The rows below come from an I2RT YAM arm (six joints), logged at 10 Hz.
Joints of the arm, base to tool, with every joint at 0 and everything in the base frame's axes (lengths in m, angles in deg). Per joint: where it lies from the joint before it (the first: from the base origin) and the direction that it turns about. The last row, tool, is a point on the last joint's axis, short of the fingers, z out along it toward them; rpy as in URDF.
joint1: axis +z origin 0 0 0.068
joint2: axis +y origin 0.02 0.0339 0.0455
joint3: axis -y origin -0.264 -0.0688 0
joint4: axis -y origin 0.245 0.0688 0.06
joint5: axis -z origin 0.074 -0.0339 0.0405
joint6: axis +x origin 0.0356 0 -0.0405
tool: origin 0 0 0 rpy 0 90 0
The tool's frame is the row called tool.
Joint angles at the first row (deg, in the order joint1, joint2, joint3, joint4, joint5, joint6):
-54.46 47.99 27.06 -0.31 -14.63 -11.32
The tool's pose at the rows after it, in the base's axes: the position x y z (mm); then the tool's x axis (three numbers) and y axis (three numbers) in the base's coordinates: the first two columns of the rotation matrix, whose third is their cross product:
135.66 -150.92 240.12 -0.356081 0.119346 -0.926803 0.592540 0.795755 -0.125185
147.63 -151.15 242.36 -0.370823 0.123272 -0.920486 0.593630 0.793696 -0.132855
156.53 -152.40 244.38 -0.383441 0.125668 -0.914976 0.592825 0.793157 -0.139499
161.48 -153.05 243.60 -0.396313 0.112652 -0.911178 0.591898 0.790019 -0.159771
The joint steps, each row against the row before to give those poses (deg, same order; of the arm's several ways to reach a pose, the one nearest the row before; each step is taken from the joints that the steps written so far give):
4.73 2.37 0.99 1.57 4.98 -0.06
2.97 2.55 1.68 0.21 3.21 0.61
1.79 2.14 1.53 0.00 1.91 0.25
1.02 1.25 0.34 0.88 1.48 -0.68

